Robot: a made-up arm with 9 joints. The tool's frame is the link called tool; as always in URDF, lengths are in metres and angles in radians. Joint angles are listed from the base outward.
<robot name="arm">
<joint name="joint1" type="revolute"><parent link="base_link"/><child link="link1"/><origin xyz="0 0 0.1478"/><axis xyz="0 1 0"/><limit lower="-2.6" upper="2.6"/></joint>
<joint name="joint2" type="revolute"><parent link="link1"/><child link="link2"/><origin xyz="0.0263 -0.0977 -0.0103"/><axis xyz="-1 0 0"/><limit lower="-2.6" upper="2.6"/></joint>
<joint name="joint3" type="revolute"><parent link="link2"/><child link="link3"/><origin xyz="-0.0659 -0.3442 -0.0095"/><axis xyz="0 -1 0"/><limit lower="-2.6" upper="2.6"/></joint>
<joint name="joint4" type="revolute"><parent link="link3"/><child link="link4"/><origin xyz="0.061 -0.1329 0.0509"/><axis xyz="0 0 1"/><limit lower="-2.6" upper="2.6"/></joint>
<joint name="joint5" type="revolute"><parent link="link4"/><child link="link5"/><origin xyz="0.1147 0.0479 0.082"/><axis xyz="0 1 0"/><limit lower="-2.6" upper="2.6"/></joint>
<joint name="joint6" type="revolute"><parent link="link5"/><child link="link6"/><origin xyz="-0.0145 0.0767 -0.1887"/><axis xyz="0 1 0"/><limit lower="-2.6" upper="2.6"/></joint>
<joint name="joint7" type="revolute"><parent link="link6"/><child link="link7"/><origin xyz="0.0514 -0.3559 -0.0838"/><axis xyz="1 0 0"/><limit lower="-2.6" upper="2.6"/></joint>
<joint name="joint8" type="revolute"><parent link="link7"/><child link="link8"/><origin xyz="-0.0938 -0.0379 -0.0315"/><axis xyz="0 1 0"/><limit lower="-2.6" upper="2.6"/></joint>
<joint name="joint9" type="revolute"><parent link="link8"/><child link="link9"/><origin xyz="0.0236 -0.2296 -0.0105"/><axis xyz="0 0 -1"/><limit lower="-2.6" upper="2.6"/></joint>
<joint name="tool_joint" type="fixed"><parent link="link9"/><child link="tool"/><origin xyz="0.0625 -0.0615 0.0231"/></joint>
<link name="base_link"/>
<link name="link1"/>
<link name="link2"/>
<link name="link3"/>
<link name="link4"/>
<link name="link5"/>
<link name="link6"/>
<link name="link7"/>
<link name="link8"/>
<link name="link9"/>
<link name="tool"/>
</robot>
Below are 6 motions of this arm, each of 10 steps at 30 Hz.
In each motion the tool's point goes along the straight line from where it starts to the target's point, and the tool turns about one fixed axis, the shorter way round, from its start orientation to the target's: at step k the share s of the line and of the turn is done. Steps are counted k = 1, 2, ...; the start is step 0. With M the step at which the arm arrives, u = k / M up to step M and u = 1 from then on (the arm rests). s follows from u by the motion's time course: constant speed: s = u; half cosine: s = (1 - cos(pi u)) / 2; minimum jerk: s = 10 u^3 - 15 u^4 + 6 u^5.
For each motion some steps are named. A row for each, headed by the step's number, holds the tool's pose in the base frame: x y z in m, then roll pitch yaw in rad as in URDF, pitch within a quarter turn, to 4 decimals.
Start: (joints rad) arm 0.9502 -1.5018 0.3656 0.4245 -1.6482 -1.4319 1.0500 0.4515 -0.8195
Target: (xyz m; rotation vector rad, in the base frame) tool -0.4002 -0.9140 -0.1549 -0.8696 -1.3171 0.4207
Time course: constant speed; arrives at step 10
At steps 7, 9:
7: -0.3976 -0.8601 -0.2160 -1.8269 -0.7565 1.4050
9: -0.3993 -0.8960 -0.1753 -1.6472 -0.7353 1.2981

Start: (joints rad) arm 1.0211 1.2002 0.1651 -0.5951 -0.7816 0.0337 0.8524 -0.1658 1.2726
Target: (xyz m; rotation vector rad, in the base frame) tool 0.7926 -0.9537 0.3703 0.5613 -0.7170 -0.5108
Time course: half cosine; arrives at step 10
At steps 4, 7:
4: 0.8379 -0.8294 0.4289 0.2869 -0.3054 -0.6572
7: 0.8069 -0.9145 0.3888 0.6277 -0.4310 -0.7120

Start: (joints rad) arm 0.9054 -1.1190 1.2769 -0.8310 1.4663 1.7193 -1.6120 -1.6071 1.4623
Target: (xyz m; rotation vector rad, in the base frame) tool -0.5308 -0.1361 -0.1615 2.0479 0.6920 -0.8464
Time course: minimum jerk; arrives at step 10
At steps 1, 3, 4, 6, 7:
1: -0.5120 -0.1913 -0.2981 2.2967 0.8430 0.3719
3: -0.5150 -0.1827 -0.2768 2.3055 0.8457 0.3565
4: -0.5179 -0.1741 -0.2555 2.3142 0.8484 0.3412
6: -0.5248 -0.1538 -0.2052 2.3346 0.8554 0.3049
7: -0.5277 -0.1452 -0.1840 2.3431 0.8584 0.2895

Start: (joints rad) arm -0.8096 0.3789 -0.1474 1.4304 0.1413 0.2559 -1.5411 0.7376 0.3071
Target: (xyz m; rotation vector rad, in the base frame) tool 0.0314 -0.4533 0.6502 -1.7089 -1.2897 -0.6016
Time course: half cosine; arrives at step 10
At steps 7, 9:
7: 0.0455 -0.4356 0.6335 -2.4818 -0.7905 0.8861
9: 0.0331 -0.4512 0.6482 -2.5059 -0.9035 0.9615

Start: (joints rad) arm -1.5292 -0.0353 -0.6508 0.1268 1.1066 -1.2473 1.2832 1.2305 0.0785
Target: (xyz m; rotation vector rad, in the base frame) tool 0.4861 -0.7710 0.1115 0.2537 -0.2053 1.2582
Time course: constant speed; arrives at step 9
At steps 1, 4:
1: 0.3928 -0.7851 -0.0427 0.4542 -0.0493 1.2027
4: 0.4278 -0.7798 0.0151 0.3170 -0.1435 1.2118

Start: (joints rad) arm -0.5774 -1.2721 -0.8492 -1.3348 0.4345 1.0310 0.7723 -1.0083 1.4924
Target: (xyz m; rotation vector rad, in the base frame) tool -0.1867 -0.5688 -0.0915 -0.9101 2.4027 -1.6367
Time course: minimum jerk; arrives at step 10
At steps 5, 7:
5: -0.1895 -0.5237 -0.1266 -1.7117 -0.2010 -2.6377
7: -0.1876 -0.5541 -0.1029 -1.9176 -0.2347 -2.5963

